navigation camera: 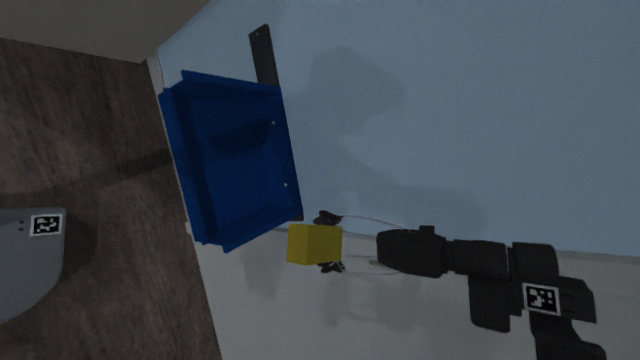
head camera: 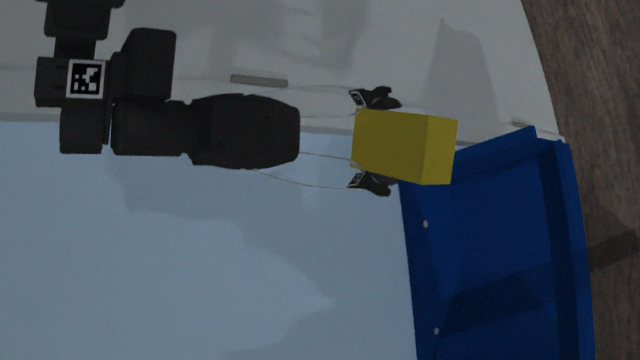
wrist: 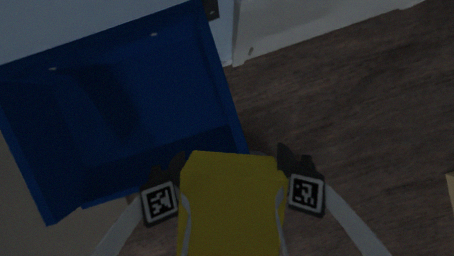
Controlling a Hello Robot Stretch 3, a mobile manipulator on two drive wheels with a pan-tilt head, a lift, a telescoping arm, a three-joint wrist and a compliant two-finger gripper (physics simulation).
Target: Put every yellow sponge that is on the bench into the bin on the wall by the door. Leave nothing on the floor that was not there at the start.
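Frame: origin at the robot's base, x ahead, y left, z up, level; millimetres.
Where they show: gripper, fingertip midpoint: (wrist: pixel 231 165).
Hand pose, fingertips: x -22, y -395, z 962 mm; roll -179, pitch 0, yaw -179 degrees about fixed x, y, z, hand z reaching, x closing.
Things, the pixels of their top centre, and the offset from my fingertips. Level surfaces: height alone.
- yellow sponge, middle of its top: (head camera: pixel 383 142) (navigation camera: pixel 327 243) dx +5, dy +38, dz +54 mm
- blue bin, middle of its top: (head camera: pixel 480 324) (wrist: pixel 79 135) (navigation camera: pixel 250 129) dx +264, dy -2, dz -206 mm
- Brown floor, its level: dz -961 mm
A yellow sponge (head camera: pixel 395 145) (navigation camera: pixel 322 243) (wrist: pixel 230 210) is between the two fingertips of my gripper (head camera: pixel 382 142) (navigation camera: pixel 330 243) (wrist: pixel 231 165), which is shut on it. The blue bin (head camera: pixel 495 225) (navigation camera: pixel 245 155) (wrist: pixel 165 85) is on the wall. Its inside shows a dark shadow and two pale screw heads. The sponge is off one side corner of the bin and overlaps its rim in the head and wrist views. The height between sponge and bin is hard to tell. The bench does not show.
The light blue wall (head camera: pixel 200 280) (navigation camera: pixel 475 110) is behind the bin and meets a grey-white door surface (head camera: pixel 320 30) (navigation camera: pixel 270 320). A dark mounting strip (navigation camera: pixel 263 55) sticks out behind the bin. Brown floor (head camera: pixel 600 60) (navigation camera: pixel 135 280) (wrist: pixel 360 100) and my base (navigation camera: pixel 30 270) are below. A tan edge (wrist: pixel 451 187) shows at right.
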